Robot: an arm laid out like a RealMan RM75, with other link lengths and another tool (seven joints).
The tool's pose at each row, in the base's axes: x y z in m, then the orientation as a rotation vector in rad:
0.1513, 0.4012, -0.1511, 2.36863, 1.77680, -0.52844
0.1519, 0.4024, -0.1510, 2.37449, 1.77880, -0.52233
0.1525, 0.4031, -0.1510, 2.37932, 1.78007, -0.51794
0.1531, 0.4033, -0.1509, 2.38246, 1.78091, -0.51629
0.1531, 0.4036, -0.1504, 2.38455, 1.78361, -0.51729
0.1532, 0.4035, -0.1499, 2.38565, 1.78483, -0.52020
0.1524, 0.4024, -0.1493, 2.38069, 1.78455, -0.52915
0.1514, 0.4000, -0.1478, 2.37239, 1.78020, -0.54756
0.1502, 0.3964, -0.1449, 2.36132, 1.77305, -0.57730
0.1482, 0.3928, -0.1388, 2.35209, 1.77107, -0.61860
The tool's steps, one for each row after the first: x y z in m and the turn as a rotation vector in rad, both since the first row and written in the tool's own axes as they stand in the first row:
0.0012, 0.0002, -0.0006, 0.00120, 0.00662, 0.00072
0.0020, 0.0006, -0.0009, 0.00242, 0.01166, 0.00150
0.0023, 0.0011, -0.0012, 0.00385, 0.01443, 0.00191
0.0024, 0.0009, -0.0018, 0.00659, 0.01620, 0.00070
0.0021, 0.0010, -0.0022, 0.00920, 0.01604, 0.00001
0.0007, 0.0005, -0.0023, 0.01060, 0.00939, -0.00174
-0.0022, 0.0001, -0.0027, 0.01354, -0.00462, -0.00255
-0.0068, -0.0003, -0.0041, 0.01998, -0.02590, -0.00324
-0.0127, -0.0017, -0.0082, 0.03581, -0.04870, -0.00762

